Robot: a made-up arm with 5 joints.
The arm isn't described. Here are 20 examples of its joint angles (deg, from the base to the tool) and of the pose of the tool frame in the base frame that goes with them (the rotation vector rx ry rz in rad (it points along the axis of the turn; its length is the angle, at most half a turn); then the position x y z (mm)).
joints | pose
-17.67 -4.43 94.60 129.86 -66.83 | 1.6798 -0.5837 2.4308 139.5 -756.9 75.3
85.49 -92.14 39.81 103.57 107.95 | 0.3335 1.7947 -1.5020 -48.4 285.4 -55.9
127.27 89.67 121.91 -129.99 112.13 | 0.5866 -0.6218 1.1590 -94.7 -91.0 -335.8
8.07 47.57 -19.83 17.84 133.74 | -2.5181 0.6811 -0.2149 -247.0 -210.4 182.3
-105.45 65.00 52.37 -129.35 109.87 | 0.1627 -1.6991 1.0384 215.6 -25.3 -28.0
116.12 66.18 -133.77 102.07 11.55 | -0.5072 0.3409 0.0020 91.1 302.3 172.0
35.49 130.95 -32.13 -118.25 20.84 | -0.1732 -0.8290 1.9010 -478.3 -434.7 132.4
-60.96 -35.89 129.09 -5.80 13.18 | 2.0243 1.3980 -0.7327 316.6 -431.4 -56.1
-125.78 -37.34 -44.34 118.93 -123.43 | -0.4612 -1.6327 -0.1540 344.7 754.6 -115.0
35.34 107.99 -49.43 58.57 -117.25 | 2.0453 -0.6177 -0.8035 -313.8 -424.4 640.4
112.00 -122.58 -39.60 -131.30 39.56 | 0.1596 -2.3880 -0.5028 -52.5 387.1 -382.5
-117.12 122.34 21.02 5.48 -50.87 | -0.9791 0.2319 -1.3778 850.1 83.2 -59.9
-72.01 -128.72 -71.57 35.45 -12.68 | 0.4837 -0.4692 2.3931 -170.9 -406.8 541.7
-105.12 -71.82 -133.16 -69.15 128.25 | -2.4944 -0.8625 -0.2200 13.5 -124.2 107.4
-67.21 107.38 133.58 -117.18 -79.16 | -0.7912 1.2887 1.4928 -602.6 154.1 816.2
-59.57 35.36 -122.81 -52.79 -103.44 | -0.5761 0.2971 0.0909 -260.4 537.5 -137.1
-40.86 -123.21 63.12 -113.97 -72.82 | 0.4741 1.5424 -0.7069 637.7 501.0 350.2
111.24 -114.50 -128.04 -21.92 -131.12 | -1.8431 -1.0827 1.7281 305.6 -297.4 -429.0
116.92 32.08 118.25 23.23 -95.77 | -0.6060 -0.0850 -2.3076 515.7 -572.5 -73.3
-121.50 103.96 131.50 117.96 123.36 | -2.2958 -0.7807 0.2427 311.2 -304.0 258.4
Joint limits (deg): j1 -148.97..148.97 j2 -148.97..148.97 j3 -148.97..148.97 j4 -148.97..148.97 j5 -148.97..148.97
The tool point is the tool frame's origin. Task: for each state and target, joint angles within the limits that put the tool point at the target. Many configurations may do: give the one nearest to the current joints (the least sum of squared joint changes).
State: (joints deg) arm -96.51 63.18 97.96 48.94 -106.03
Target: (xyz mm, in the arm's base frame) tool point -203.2 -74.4 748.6
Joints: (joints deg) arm -111.85 88.02 110.96 7.97 -142.36
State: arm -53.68 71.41 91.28 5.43 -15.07
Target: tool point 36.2 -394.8 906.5
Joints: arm -63.73 58.93 89.87 -9.80 -35.78
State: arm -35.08 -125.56 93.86 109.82 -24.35
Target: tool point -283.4 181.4 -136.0
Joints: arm -65.49 -132.95 127.83 131.01 3.11
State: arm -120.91 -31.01 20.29 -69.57 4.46
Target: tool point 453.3 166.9 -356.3
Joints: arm -108.24 -17.83 32.91 -72.22 9.55
